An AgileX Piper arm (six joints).
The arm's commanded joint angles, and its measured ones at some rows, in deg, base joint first. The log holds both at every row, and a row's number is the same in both.
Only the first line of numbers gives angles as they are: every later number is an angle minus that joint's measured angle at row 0.
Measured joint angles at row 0: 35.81 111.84 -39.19 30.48 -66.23 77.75
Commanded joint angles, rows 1 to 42: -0.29 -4.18 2.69 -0.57 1.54 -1.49; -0.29 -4.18 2.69 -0.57 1.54 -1.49; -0.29 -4.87 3.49 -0.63 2.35 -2.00; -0.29 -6.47 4.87 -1.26 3.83 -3.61; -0.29 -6.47 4.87 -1.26 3.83 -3.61; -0.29 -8.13 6.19 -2.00 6.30 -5.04; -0.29 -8.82 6.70 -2.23 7.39 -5.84; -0.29 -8.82 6.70 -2.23 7.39 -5.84; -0.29 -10.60 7.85 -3.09 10.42 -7.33; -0.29 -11.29 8.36 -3.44 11.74 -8.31; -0.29 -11.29 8.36 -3.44 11.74 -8.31; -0.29 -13.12 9.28 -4.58 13.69 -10.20; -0.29 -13.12 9.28 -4.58 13.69 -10.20; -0.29 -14.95 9.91 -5.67 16.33 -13.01; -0.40 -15.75 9.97 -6.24 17.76 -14.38; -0.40 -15.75 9.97 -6.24 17.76 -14.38; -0.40 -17.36 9.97 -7.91 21.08 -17.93; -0.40 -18.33 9.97 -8.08 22.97 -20.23; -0.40 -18.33 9.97 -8.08 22.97 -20.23; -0.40 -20.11 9.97 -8.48 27.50 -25.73; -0.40 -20.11 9.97 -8.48 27.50 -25.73; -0.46 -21.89 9.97 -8.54 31.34 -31.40; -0.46 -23.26 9.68 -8.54 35.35 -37.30; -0.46 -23.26 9.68 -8.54 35.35 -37.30; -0.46 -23.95 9.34 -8.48 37.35 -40.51; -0.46 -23.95 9.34 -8.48 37.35 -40.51; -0.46 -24.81 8.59 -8.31 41.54 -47.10; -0.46 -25.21 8.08 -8.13 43.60 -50.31; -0.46 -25.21 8.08 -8.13 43.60 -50.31; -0.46 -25.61 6.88 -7.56 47.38 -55.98; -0.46 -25.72 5.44 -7.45 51.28 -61.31; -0.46 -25.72 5.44 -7.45 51.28 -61.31; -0.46 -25.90 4.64 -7.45 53.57 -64.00; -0.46 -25.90 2.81 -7.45 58.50 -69.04; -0.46 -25.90 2.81 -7.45 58.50 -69.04; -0.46 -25.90 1.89 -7.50 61.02 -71.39; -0.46 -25.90 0.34 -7.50 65.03 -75.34; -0.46 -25.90 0.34 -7.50 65.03 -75.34; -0.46 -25.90 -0.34 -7.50 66.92 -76.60; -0.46 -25.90 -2.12 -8.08 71.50 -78.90; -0.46 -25.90 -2.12 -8.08 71.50 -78.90; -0.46 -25.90 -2.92 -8.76 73.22 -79.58
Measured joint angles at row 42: -0.23 -25.44 -0.86 -7.62 67.49 -75.74
